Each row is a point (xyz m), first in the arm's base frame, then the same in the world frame.
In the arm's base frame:
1: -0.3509 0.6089 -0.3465
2: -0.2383 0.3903 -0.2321
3: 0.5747 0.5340 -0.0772
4: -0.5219 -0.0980 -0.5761
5: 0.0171 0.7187 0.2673
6: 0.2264 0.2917 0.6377
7: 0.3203 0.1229 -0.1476
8: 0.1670 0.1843 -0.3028
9: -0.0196 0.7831 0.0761
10: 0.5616 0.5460 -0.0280
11: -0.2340 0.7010 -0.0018
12: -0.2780 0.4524 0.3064
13: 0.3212 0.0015 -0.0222
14: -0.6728 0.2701 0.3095
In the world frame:
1: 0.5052 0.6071 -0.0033
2: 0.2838 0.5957 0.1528
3: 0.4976 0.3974 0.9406
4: -0.1475 0.3022 -0.2534
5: 0.5217 0.9921 0.6097
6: 0.0542 1.0998 0.9747
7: 0.0826 0.3440 0.6884
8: 0.1562 0.2975 0.4792
9: 0.6222 0.8630 0.4862
10: 0.4962 0.4484 0.9521
11: 0.5316 0.8720 0.2615
12: 0.2159 1.0886 0.3716
13: -0.0628 0.4182 0.7500
14: -0.0143 1.2219 0.0275

